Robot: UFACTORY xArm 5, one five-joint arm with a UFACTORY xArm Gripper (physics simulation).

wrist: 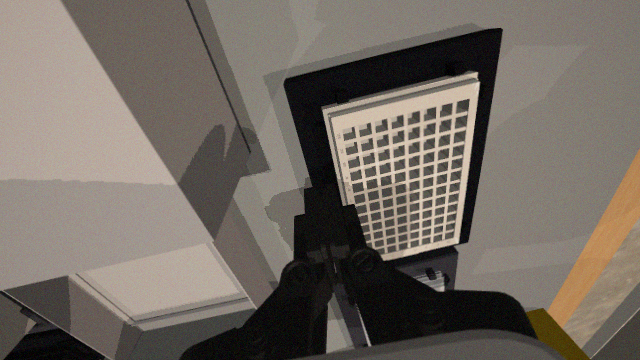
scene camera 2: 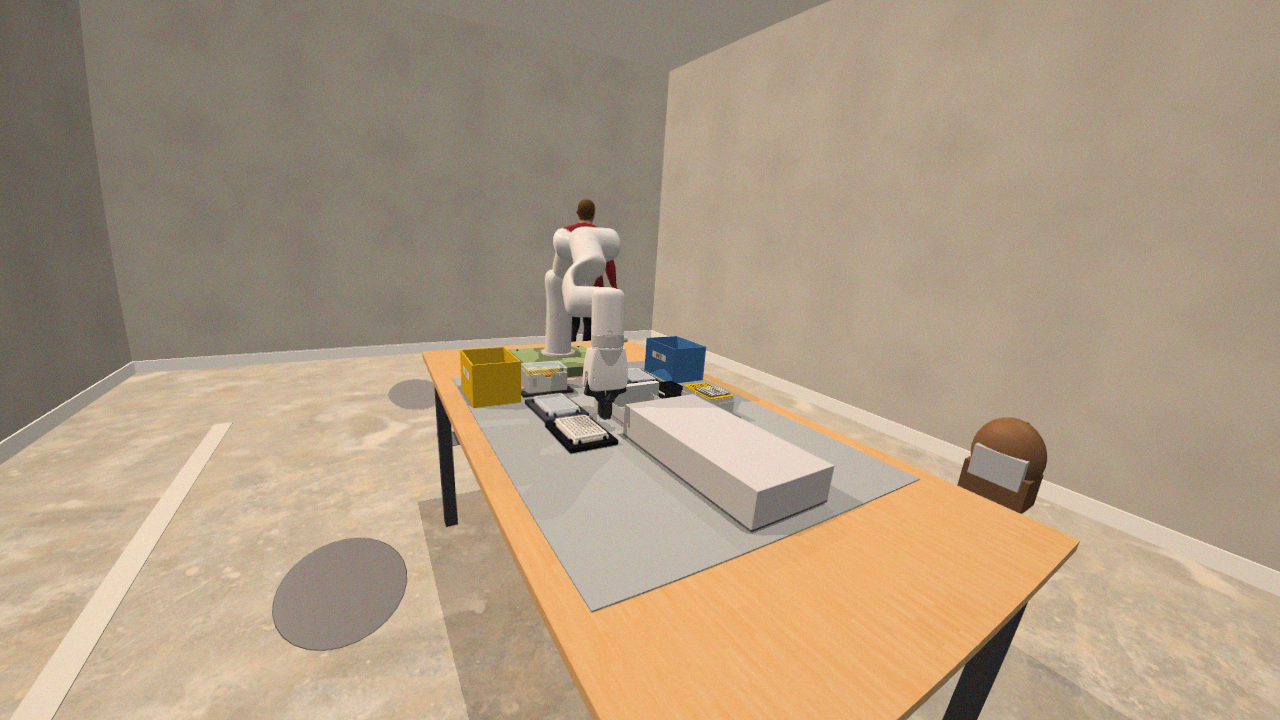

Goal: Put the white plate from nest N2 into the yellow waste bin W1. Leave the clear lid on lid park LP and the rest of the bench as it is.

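Frame: origin at the arm's base, x ahead, y left, z up, level; metres.
Seen in the pictures: gripper, between the fingertips: (wrist: 324, 205) (scene camera 2: 604, 418); arm's base, origin of its link: (scene camera 2: 558, 353).
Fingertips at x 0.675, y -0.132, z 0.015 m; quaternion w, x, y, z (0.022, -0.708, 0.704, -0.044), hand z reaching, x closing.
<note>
Offsets run from my fingertips to a thing's top centre.
The white plate {dy -0.054, dx -0.020, dz -0.019 m} (scene camera 2: 583, 429) (wrist: 410, 165), a grid of square wells, sits in a black nest {dy -0.054, dx -0.019, dz -0.023 m} (scene camera 2: 565, 441) (wrist: 302, 117); no nest label is readable. My gripper (scene camera 2: 605, 414) (wrist: 324, 205) is shut and empty, above the bench beside the plate's long edge, on the side of the long white box. In the wrist view its fingers cover a lower corner of the plate. A clear, flat lid-like piece {dy -0.051, dx -0.196, dz -0.019 m} (scene camera 2: 556, 405) (wrist: 436, 281) lies on the neighbouring black holder, partly hidden in the wrist view. The yellow waste bin {dy -0.189, dx -0.376, dz +0.075 m} (scene camera 2: 490, 377) (wrist: 555, 330) stands at the left bench edge.
A long white box (scene camera 2: 729, 452) (wrist: 75, 115) lies close beside the gripper. A clear box with yellow contents {dy -0.026, dx -0.374, dz +0.032 m} (scene camera 2: 544, 377) stands beyond the holders. A blue bin {dy +0.457, dx -0.380, dz +0.075 m} (scene camera 2: 675, 360) and a yellow rack {dy +0.325, dx -0.020, dz +0.032 m} (scene camera 2: 709, 390) stand at the right. A person (scene camera 2: 585, 211) stands behind the arm.
</note>
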